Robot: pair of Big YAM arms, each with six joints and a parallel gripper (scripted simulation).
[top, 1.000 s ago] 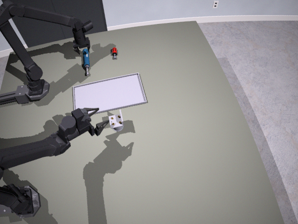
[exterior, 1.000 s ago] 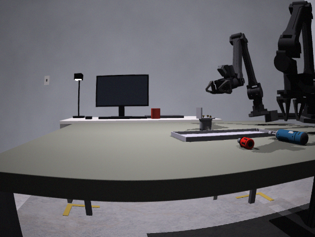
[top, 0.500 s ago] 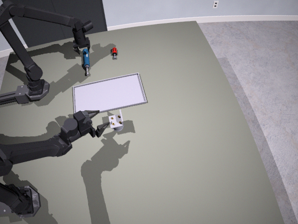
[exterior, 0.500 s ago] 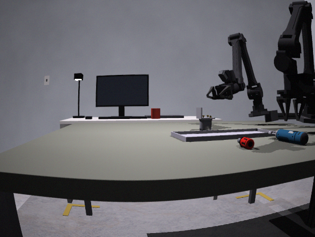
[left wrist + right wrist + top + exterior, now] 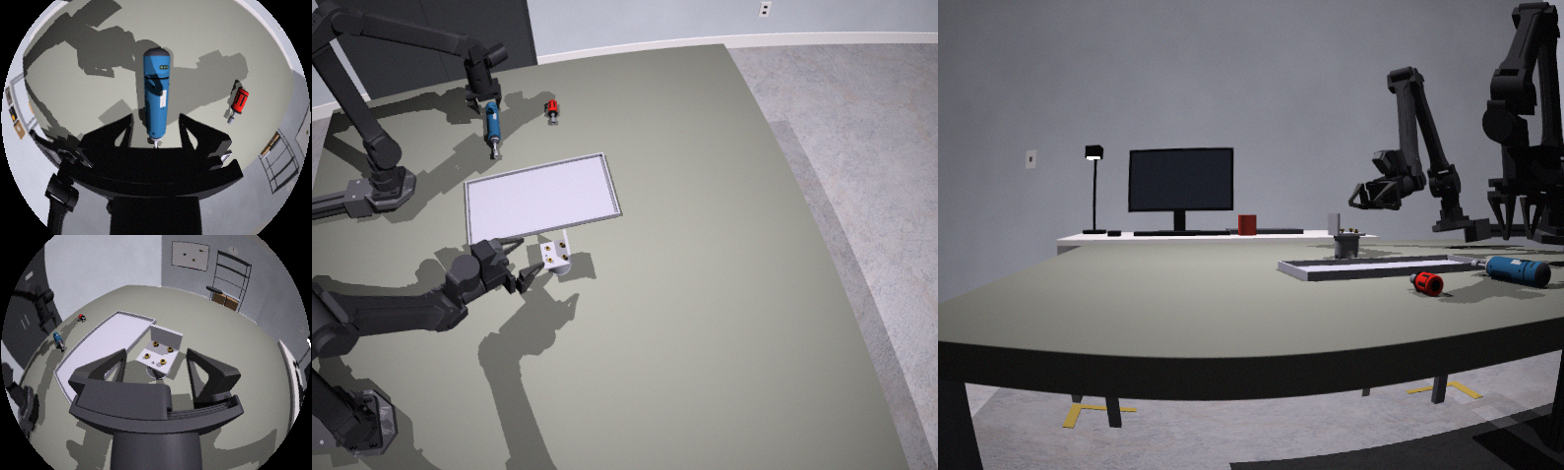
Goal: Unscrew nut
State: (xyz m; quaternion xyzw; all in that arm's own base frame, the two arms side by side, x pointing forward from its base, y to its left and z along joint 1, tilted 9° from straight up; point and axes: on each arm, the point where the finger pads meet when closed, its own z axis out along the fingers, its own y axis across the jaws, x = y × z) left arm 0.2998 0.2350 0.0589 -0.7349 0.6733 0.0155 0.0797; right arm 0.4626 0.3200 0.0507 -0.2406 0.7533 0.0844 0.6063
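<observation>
Right now the bracket is 50 mm ahead of my right hand, 30 mm to the left of it and 60 mm below it. The rest, counted from my right hand: socket tip 120 mm behind, 420 mm to the left, 120 mm below; short red-handled tool 60 mm ahead, 570 mm to the left, 120 mm below; shallow white tray 240 mm to the left, 130 mm below.
</observation>
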